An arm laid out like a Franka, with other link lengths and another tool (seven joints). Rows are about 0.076 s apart.
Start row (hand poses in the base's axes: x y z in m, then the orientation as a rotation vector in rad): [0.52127 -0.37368 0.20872 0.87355 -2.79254 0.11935]
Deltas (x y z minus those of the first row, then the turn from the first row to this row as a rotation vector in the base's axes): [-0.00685 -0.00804 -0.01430 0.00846 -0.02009 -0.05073]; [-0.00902 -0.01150 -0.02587 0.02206 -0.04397 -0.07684]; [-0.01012 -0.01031 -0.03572 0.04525 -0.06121 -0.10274]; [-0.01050 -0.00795 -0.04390 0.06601 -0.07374 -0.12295]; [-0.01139 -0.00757 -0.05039 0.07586 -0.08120 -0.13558]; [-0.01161 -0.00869 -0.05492 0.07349 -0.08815 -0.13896]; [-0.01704 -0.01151 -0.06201 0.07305 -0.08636 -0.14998]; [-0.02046 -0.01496 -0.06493 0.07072 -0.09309 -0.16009]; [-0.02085 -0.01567 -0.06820 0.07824 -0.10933 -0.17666]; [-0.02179 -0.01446 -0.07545 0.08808 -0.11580 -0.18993]
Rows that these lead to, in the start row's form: [0.51442 -0.38172 0.19442 0.80710 -2.83337 0.10894]; [0.51225 -0.38518 0.18285 0.77644 -2.86917 0.09688]; [0.51115 -0.38399 0.17300 0.74655 -2.90109 0.06794]; [0.51077 -0.38163 0.16482 0.72320 -2.92548 0.04085]; [0.50988 -0.38125 0.15833 0.70770 -2.93932 0.02809]; [0.50966 -0.38237 0.15380 0.70309 -2.94632 0.03410]; [0.50423 -0.38519 0.14671 0.68655 -2.94797 0.03210]; [0.50081 -0.38864 0.14379 0.67192 -2.95679 0.03685]; [0.50042 -0.38935 0.14052 0.65068 -2.97918 0.03071]; [0.49948 -0.38814 0.13327 0.63358 -2.99184 0.01723]
